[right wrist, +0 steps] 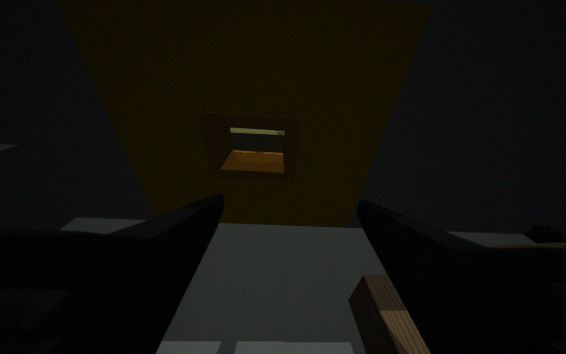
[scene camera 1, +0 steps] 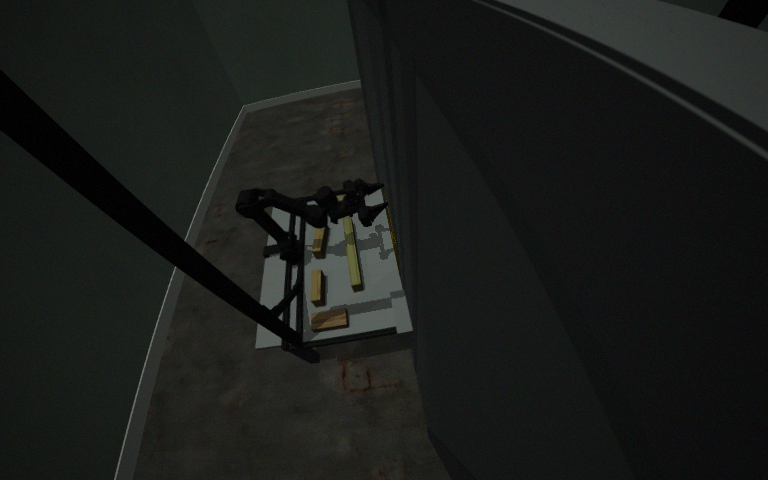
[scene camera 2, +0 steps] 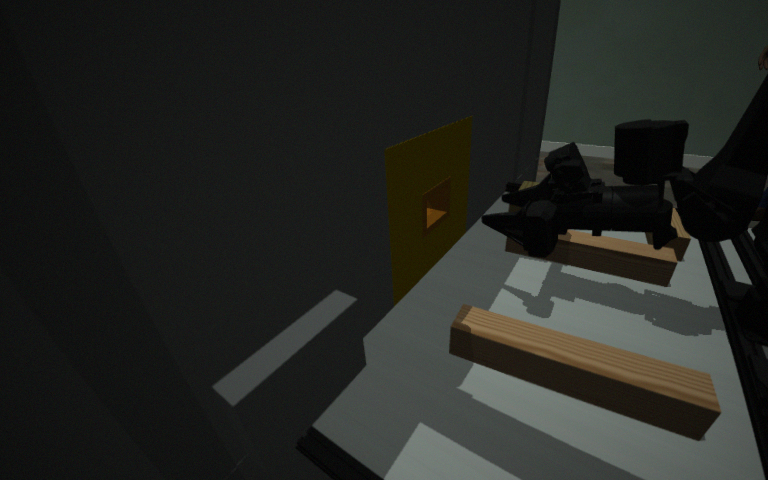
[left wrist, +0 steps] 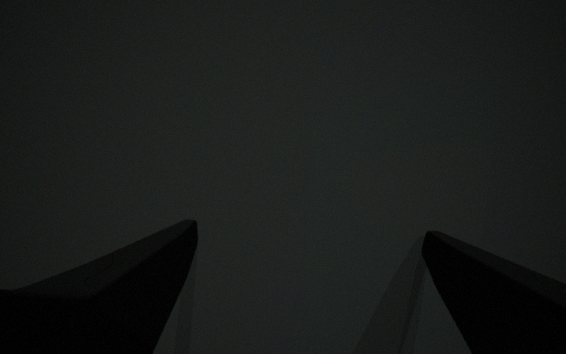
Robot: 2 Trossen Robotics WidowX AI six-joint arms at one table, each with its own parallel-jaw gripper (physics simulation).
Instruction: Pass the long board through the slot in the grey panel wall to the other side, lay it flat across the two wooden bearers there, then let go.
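Where they show: left gripper, fingertip midpoint: (scene camera 1: 385,193) (left wrist: 311,236); right gripper, fingertip midpoint: (right wrist: 292,203) (scene camera 2: 492,208); left arm's base, link origin: (scene camera 1: 294,259).
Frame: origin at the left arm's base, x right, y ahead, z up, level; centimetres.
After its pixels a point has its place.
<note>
The long pale yellow board (scene camera 1: 353,257) {x 7.6, y 26.5, z 4.2 cm} lies flat on the white table in scene camera 1, partly hidden by the left arm. My left gripper (scene camera 1: 385,195) {x 0.4, y 43.2, z 28.0 cm} (left wrist: 311,236) {x 0.4, y 43.2, z 28.0 cm} is open and empty, above the table close to the grey panel wall (scene camera 1: 492,237) {x 59.6, y 43.2, z 81.5 cm} (scene camera 2: 226,141) {x 34.5, y 48.3, z 25.3 cm}. The slot (scene camera 2: 436,212) {x 1.2, y 47.0, z 6.6 cm} (right wrist: 252,162) {x 4.0, y 46.4, z 6.6 cm} opens through a yellow plate (scene camera 2: 407,169) {x 12.1, y 48.3, z 17.1 cm} (right wrist: 325,75) {x -2.5, y 48.4, z 16.0 cm} on the wall. My right gripper (scene camera 2: 493,207) {x 0.0, y 56.0, z 8.7 cm} (right wrist: 292,203) {x 0.0, y 56.0, z 8.7 cm} is open and empty, pointing at the wall beyond the slot. Two wooden bearers (scene camera 2: 583,370) {x 19.2, y 72.3, z 2.4 cm} (scene camera 2: 617,254) {x -7.2, y 74.0, z 1.9 cm} lie parallel on the table; the gripper hangs over the farther one.
In scene camera 1, wooden blocks (scene camera 1: 319,242) {x -2.9, y 12.7, z 4.4 cm} (scene camera 1: 317,287) {x 18.1, y 11.7, z 4.4 cm} (scene camera 1: 329,319) {x 30.5, y 15.2, z 1.9 cm} lie beside the board. In scene camera 2, another wooden block (scene camera 2: 682,237) {x -17.2, y 83.0, z 2.5 cm} lies behind the farther bearer, and a yellowish block (scene camera 2: 529,184) {x -30.7, y 55.0, z 2.8 cm} is partly hidden by the gripper. Dark rails (scene camera 1: 291,271) {x 5.0, y -1.8, z -0.7 cm} edge the table.
</note>
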